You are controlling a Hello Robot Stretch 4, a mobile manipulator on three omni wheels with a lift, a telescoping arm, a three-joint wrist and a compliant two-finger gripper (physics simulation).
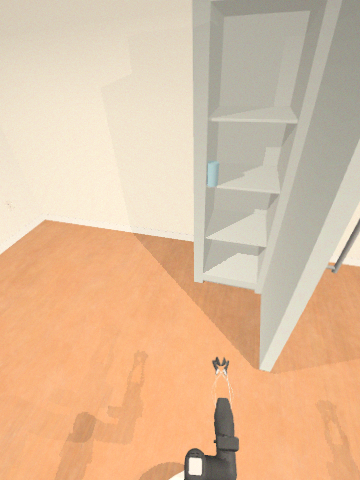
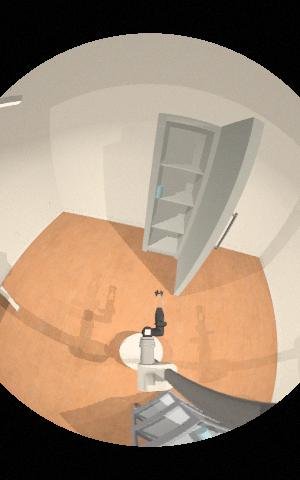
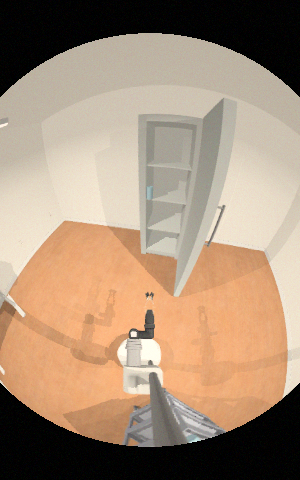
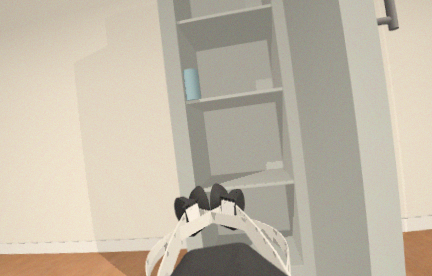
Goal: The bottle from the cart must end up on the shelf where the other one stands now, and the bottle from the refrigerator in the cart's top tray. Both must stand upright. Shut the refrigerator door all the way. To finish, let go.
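Places are measured from the robot's base along level axes (x left, y back, z up), in millimetres.
Pixels of known places: gripper, fingertip midpoint: (image 1: 220, 356) (image 2: 158, 289) (image 3: 149, 291) (image 4: 208, 199).
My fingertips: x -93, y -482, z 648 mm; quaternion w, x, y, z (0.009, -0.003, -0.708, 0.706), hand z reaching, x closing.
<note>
Behind a point stands the place of what it marks.
A light blue bottle (image 1: 213, 174) {x -103, y -1405, z 981 mm} (image 2: 159, 191) {x -104, y -1405, z 979 mm} (image 3: 149, 193) {x -103, y -1406, z 967 mm} (image 4: 192, 84) {x -103, y -1405, z 968 mm} stands upright at the left end of a middle shelf (image 1: 250, 185) {x -338, y -1421, z 900 mm} (image 4: 240, 96) {x -313, y -1378, z 885 mm} in the refrigerator (image 1: 199, 150) {x -18, y -1422, z 1120 mm} (image 4: 175, 100) {x -16, y -1423, z 907 mm}. The refrigerator door (image 1: 310, 200) {x -441, y -888, z 1089 mm} (image 2: 215, 190) {x -453, y -938, z 1260 mm} (image 3: 205, 175) {x -435, y -860, z 1347 mm} (image 4: 325, 125) {x -442, y -894, z 706 mm} stands wide open on the right. A pale teal bottle (image 2: 204, 433) shows partly in the cart (image 2: 134, 427) at the bottom edge; its tilt and tray are unclear. My gripper (image 1: 220, 365) (image 2: 159, 293) {x -93, y -482, z 648 mm} (image 3: 149, 295) {x -93, y -482, z 648 mm} (image 4: 208, 199) {x -93, y -482, z 648 mm} is shut and empty, in front of the refrigerator and apart from the blue bottle.
The door's handle (image 1: 347, 245) {x -513, y -698, z 1022 mm} (image 2: 226, 231) {x -518, y -696, z 1073 mm} (image 3: 215, 226) {x -515, y -698, z 1070 mm} (image 4: 391, 15) {x -515, y -696, z 914 mm} is on its outer face. The door's free edge reaches out to the right of the gripper. Walls stand behind the refrigerator and to both sides. The cart is close behind the robot's mast.
</note>
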